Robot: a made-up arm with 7 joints.
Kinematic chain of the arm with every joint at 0, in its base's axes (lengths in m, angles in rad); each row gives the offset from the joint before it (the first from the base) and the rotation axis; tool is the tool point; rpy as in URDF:
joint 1: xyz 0 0 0.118 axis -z
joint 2: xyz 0 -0.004 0.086 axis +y
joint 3: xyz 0 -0.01 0.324 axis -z
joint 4: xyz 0 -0.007 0.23 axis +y
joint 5: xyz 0 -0.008 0.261 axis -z
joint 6: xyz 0 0 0.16 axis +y
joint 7: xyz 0 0 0.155 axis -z
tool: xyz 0 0 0 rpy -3.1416 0 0
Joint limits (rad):
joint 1: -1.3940..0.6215
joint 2: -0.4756..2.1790
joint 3: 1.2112..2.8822
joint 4: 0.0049..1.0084
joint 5: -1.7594..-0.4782
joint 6: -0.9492..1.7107
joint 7: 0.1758..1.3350
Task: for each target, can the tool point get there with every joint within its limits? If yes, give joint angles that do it. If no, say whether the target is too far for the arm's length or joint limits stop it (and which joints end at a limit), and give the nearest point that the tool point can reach.
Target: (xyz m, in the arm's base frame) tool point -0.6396 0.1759 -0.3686
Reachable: no: joint limits stop it (at a limit: joint 1, joint 2, joint 3, joint 4, joint 5, joint 6) | nearest point 0.0678 0.7145 -0.4374 | short by 0.892 m
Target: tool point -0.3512 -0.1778 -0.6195
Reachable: no: joint limits stop it (at a limit: joint 1, joint 2, joint 3, joint 4) | nearest point 0.1450 -0.5367 -0.3871 | short by 0.655 m
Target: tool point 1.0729 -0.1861 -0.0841
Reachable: yes | joints 0.1851 1.8748 2.7480 0.0915 -1.0900 -0.2271 1.2188
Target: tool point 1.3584 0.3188 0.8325
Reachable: no: too far | nearest point 1.0034 0.2355 0.6682 | short by 0.400 m
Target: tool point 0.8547 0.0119 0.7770
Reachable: yes | joints -0.2819 0.9562 2.1574 0.2924 -1.3176 1.1763 0.5908
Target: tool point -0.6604 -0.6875 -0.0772
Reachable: no: joint limits stop it (at a limit: joint 2, joint 3, joint 4, joint 5) | nearest point -0.5006 -0.5211 0.6175 | short by 0.732 m
